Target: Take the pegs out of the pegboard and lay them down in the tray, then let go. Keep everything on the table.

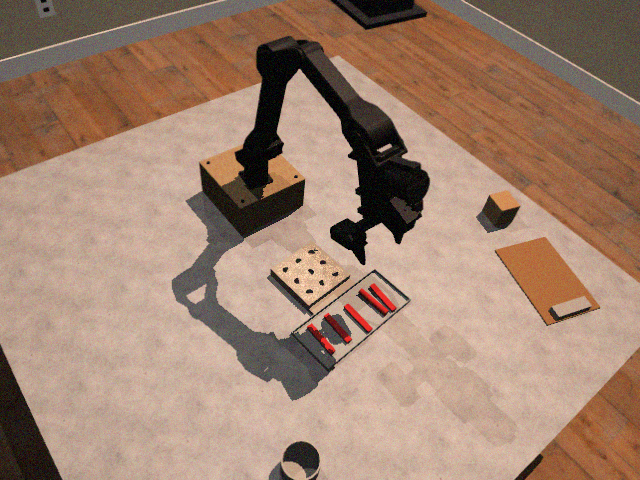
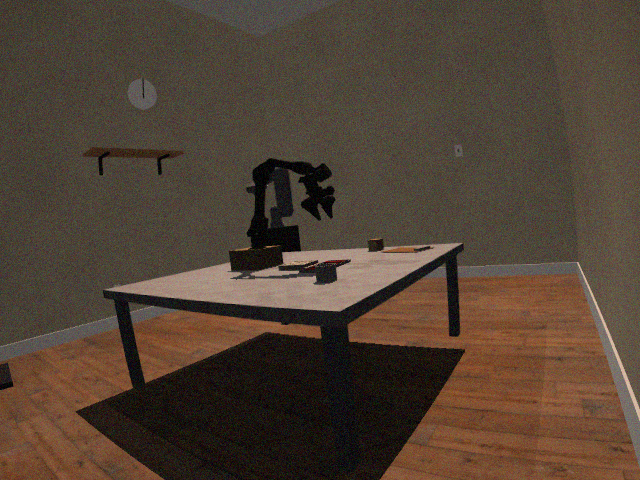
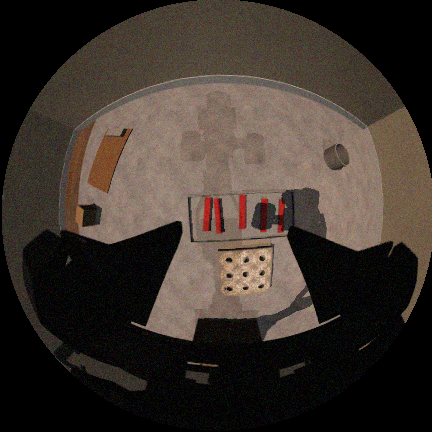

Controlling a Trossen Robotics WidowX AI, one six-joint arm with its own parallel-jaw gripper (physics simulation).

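Pixels of known places: gripper, fingertip midpoint: [image 1: 380,253] [image 2: 325,219] [image 3: 236,229]; arm's base, link origin: [image 1: 255,177] [image 2: 258,248].
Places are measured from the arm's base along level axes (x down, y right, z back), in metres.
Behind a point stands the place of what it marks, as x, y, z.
Observation:
Several red pegs [image 1: 357,318] @[0.087, -0.041, -0.412] [image 3: 242,212] @[0.087, -0.043, -0.408] lie flat and apart, side by side, in the shallow dark-rimmed tray [image 1: 370,334] @[0.091, -0.046, -0.458] [image 3: 190,220] @[0.095, -0.162, -0.369]. Two of them, at the end far from the cup, lie close together. The speckled pegboard [image 1: 303,273] @[0.075, 0.009, -0.259] [image 3: 237,267] @[0.075, -0.031, -0.278] lies beside the tray's long side, and its round holes show dark with no peg standing in them. My gripper [image 1: 381,252] @[-0.105, -0.074, -0.396] [image 2: 325,218] @[-0.105, -0.074, -0.396] [image 3: 236,229] @[-0.105, -0.074, -0.396] is open and empty, high above the tray and pegboard. The arm's shadow covers part of the tray and the pegs at the cup end.
A grey cup [image 1: 301,454] @[0.091, 0.210, -0.606] [image 2: 326,272] @[0.064, 0.251, -0.650] [image 3: 335,157] @[0.050, 0.197, -0.604] stands off one end of the tray. A wooden block [image 1: 501,209] @[0.038, -0.529, -0.339] [image 3: 90,215] @[0.073, -0.530, -0.321] and an orange-brown board [image 1: 542,279] @[0.095, -0.513, -0.533] [image 3: 107,160] @[0.095, -0.503, -0.517] with a pale bar [image 1: 570,308] @[0.083, -0.500, -0.630] lie off the other end. The arm stands on a wooden box [image 1: 273,211] @[0.065, -0.015, -0.066] behind the pegboard.

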